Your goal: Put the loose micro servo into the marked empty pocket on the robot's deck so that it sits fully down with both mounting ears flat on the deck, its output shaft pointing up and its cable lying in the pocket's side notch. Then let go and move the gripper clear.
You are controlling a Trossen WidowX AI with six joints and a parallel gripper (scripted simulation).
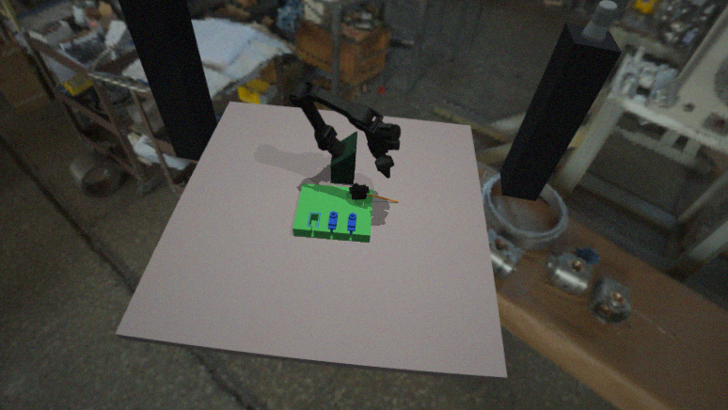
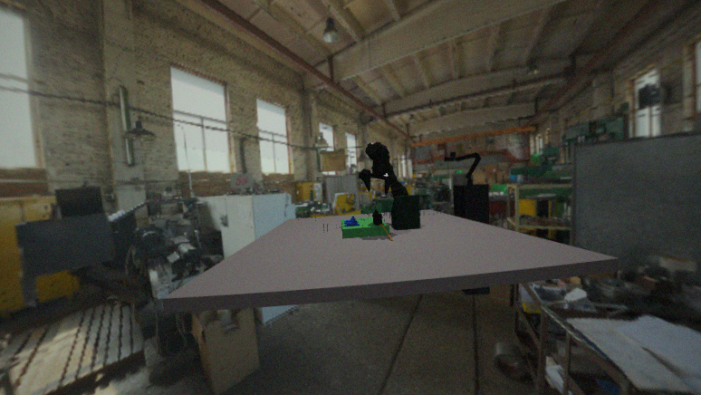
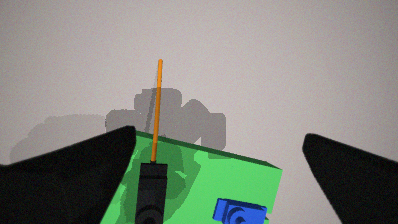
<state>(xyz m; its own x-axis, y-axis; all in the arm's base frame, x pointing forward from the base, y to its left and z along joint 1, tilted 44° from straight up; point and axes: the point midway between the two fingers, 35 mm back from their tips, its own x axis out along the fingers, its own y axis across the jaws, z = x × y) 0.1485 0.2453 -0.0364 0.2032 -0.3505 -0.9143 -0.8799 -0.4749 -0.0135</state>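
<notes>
My gripper tip is now 20 cm above the deck, 18 cm to the left of it and 4 cm short of it.
</notes>
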